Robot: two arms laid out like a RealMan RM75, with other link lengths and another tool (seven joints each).
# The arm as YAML. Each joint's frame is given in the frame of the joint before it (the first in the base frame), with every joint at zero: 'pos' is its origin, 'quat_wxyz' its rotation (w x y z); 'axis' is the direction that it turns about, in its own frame. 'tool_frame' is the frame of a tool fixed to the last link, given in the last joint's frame.
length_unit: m
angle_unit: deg
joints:
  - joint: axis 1
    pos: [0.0, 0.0, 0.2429]
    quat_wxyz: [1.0, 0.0, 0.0, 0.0]
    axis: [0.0, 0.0, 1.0]
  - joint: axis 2
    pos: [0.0, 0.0, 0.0]
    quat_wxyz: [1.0, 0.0, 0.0, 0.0]
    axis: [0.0, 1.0, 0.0]
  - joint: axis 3
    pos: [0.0, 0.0, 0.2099]
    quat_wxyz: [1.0, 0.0, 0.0, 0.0]
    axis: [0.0, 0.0, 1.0]
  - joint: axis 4
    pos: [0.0, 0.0, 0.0]
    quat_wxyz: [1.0, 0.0, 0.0, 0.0]
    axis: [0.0, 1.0, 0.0]
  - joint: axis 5
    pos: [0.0, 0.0, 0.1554]
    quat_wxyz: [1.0, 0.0, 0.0, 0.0]
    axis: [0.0, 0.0, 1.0]
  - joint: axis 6
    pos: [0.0, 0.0, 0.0]
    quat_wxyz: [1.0, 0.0, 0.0, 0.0]
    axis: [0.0, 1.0, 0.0]
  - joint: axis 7
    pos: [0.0, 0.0, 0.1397]
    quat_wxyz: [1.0, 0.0, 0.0, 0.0]
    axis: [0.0, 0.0, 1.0]
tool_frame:
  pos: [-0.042, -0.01, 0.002]
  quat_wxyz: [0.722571, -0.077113, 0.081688, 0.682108]
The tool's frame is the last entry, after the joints.
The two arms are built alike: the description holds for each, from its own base.
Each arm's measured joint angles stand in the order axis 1, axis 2, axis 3, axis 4, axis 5, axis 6, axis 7.
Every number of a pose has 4 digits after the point. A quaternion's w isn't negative.
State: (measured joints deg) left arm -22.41 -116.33 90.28 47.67 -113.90 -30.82 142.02; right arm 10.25 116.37 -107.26 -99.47 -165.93 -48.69 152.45
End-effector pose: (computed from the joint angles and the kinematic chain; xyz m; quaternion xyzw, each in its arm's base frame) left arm -0.2386 0.3354 0.0215 -0.6485 0.6820 0.1881 0.2811; right arm 0.1114 0.2915 0.0359 -0.6008 0.7300 0.1613 0.2831
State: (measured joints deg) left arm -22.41 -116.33 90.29 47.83 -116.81 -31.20 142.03; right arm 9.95 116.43 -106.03 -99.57 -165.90 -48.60 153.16
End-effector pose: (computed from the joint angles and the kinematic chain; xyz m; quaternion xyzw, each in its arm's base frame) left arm -0.2352 0.3362 0.0219 -0.6542 0.6711 0.1769 0.3006; right arm 0.1143 0.2939 0.0416 -0.5889 0.7362 0.1715 0.2860
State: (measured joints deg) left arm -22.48 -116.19 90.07 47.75 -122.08 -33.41 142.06; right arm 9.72 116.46 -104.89 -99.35 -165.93 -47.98 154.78
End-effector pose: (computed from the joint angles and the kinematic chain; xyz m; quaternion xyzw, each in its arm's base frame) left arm -0.2278 0.3372 0.0223 -0.6613 0.6546 0.1472 0.3354; right arm 0.1176 0.2971 0.0476 -0.5728 0.7449 0.1866 0.2867
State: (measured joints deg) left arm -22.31 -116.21 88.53 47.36 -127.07 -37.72 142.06; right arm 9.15 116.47 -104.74 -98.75 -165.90 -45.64 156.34
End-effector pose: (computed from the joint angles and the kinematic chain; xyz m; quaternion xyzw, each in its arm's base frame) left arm -0.2194 0.3373 0.0250 -0.6633 0.6374 0.1084 0.3769; right arm 0.1191 0.2986 0.0509 -0.5628 0.7490 0.2058 0.2826
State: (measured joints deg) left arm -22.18 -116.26 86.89 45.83 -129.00 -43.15 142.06; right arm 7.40 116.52 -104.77 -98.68 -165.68 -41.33 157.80
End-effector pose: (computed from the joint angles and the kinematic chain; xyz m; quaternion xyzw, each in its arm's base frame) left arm -0.2148 0.3341 0.0245 -0.6603 0.6336 0.0727 0.3966; right arm 0.1196 0.2980 0.0570 -0.5534 0.7489 0.2389 0.2754
